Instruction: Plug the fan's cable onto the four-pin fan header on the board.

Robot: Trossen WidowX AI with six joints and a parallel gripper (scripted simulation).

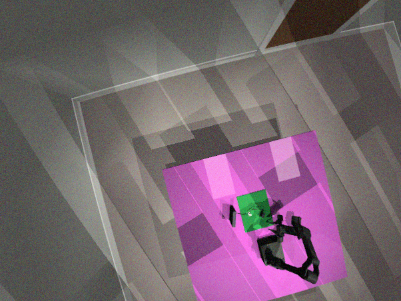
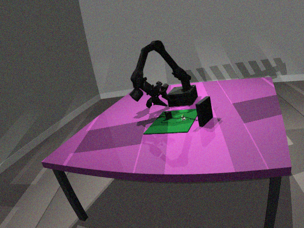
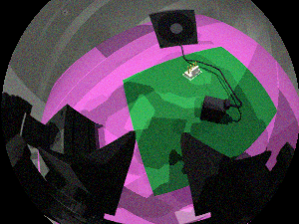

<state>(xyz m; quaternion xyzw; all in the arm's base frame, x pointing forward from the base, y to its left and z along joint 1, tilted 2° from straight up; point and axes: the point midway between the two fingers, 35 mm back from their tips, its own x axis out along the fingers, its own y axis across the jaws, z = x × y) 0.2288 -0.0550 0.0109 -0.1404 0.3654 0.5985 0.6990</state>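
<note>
My gripper tip is 80 mm short of the dark plug, 20 mm to the right of it and 40 mm above it. From my gripper tip the other things lie so: black fan (120 mm ahead, 250 mm to the left); then green board (100 mm ahead, 70 mm to the left, 80 mm below); then fan header (90 mm ahead, 120 mm to the left, 60 mm below).
</note>
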